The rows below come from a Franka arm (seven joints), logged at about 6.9 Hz.
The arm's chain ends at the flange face. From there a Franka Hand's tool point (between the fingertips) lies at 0.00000 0.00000 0.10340 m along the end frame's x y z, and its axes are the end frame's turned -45 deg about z.
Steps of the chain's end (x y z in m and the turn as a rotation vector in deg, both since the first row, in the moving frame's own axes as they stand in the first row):
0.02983 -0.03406 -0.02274 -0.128 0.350 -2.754
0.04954 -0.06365 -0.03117 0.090 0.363 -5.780
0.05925 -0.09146 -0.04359 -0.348 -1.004 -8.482
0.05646 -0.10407 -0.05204 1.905 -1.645 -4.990
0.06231 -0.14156 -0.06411 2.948 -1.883 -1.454
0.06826 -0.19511 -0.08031 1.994 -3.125 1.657
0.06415 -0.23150 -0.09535 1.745 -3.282 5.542
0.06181 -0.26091 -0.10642 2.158 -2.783 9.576
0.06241 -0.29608 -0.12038 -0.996 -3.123 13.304
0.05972 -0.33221 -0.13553 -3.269 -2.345 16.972
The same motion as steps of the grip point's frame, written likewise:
0.04547 -0.00239 -0.02274 -0.338 0.157 -2.754
0.08063 -0.00966 -0.03117 -0.193 0.320 -5.780
0.10479 -0.02348 -0.04361 0.464 -0.956 -8.482
0.11365 -0.03820 -0.05214 2.510 0.184 -4.990
0.14544 -0.06222 -0.06430 3.416 0.753 -1.454
0.18488 -0.09624 -0.08053 3.620 -0.800 1.657
0.20741 -0.12483 -0.09557 3.555 -1.087 5.542
0.22793 -0.14712 -0.10661 3.494 -0.442 9.576
0.24860 -0.16853 -0.12055 1.504 -2.913 13.304
0.26991 -0.19257 -0.13578 -0.653 -3.970 16.972

